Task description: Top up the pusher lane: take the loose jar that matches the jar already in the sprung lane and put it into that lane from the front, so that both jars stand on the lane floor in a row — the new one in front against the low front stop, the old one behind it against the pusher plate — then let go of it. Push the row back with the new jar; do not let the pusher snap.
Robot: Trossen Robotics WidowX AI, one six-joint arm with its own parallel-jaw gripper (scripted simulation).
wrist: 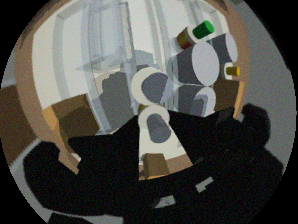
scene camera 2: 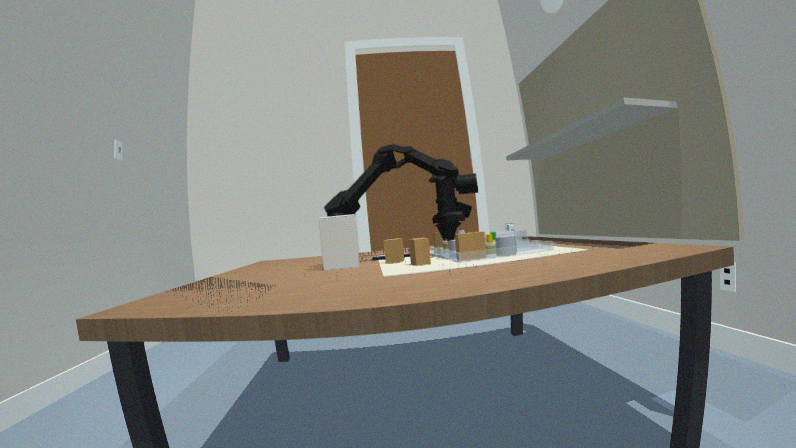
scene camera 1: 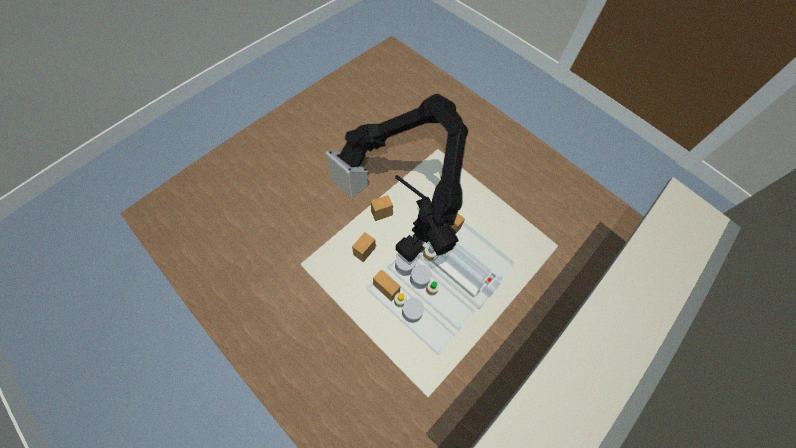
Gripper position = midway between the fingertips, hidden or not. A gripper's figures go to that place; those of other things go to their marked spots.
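Labels:
My gripper (scene camera 1: 420, 243) is 1.17 m from the lens. As for the clear-sided sprung lane (scene camera 1: 458, 258), I find it 1.19 m from the lens.

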